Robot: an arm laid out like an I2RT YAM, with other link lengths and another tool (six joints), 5 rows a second.
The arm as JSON. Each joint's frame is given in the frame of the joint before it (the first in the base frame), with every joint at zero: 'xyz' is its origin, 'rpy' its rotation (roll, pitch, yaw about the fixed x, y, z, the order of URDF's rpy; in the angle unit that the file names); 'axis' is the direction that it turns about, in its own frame. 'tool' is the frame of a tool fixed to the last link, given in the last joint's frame.
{
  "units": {
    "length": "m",
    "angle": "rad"
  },
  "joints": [
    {
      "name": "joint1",
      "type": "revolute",
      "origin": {
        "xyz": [
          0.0,
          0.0,
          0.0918
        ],
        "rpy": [
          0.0,
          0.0,
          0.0
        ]
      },
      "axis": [
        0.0,
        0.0,
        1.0
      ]
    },
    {
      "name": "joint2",
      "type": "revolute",
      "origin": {
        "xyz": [
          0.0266,
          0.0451,
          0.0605
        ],
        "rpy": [
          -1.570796,
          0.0,
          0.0
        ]
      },
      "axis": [
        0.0,
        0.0,
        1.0
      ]
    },
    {
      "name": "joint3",
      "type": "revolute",
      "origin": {
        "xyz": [
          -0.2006,
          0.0,
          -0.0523
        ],
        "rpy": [
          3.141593,
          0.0,
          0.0
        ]
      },
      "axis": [
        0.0,
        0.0,
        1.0
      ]
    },
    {
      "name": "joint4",
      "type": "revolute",
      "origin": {
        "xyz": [
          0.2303,
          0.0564,
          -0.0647
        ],
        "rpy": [
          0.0,
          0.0,
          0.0
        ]
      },
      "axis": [
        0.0,
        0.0,
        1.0
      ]
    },
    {
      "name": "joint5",
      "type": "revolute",
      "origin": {
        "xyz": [
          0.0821,
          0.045,
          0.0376
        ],
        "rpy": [
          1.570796,
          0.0,
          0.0
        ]
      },
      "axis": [
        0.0,
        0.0,
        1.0
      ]
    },
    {
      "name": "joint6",
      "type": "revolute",
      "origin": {
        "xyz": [
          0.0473,
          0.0,
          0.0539
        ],
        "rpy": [
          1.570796,
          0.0,
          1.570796
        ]
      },
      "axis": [
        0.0,
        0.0,
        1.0
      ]
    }
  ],
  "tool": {
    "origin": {
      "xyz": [
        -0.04,
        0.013,
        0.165
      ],
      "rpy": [
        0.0,
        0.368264,
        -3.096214
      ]
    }
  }
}
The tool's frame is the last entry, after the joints.
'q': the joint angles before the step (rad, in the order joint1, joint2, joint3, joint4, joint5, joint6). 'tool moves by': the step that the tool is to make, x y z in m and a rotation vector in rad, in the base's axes. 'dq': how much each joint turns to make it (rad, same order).
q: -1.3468, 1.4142, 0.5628, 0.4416, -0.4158, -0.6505
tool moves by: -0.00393, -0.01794, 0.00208, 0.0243, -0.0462, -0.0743
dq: -0.0046, 0.0614, 0.0415, 0.0369, 0.0445, 0.0797
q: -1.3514, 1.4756, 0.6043, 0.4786, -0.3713, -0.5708
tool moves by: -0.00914, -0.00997, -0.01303, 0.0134, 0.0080, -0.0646
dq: 0.0000, 0.0568, 0.0016, 0.0476, 0.0615, 0.0217
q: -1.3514, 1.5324, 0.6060, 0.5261, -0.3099, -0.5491
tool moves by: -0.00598, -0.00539, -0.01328, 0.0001, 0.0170, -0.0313
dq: -0.0001, 0.0568, -0.0046, 0.0567, 0.0352, -0.0031
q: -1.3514, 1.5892, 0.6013, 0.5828, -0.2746, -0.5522
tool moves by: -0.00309, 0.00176, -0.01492, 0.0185, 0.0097, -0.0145
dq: 0.0014, 0.0429, -0.0122, 0.0353, 0.0168, 0.0015
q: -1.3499, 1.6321, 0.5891, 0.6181, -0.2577, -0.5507
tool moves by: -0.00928, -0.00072, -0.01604, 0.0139, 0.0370, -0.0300
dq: -0.0015, 0.0399, -0.0062, 0.0201, 0.0398, -0.0184
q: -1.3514, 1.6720, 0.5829, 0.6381, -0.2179, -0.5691
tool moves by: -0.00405, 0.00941, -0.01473, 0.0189, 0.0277, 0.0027
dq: 0.0015, 0.0122, -0.0321, 0.0153, 0.0092, -0.0215
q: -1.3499, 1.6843, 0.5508, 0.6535, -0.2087, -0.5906
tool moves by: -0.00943, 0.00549, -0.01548, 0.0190, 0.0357, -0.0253
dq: 0.0000, 0.0215, -0.0246, 0.0168, 0.0368, -0.0153
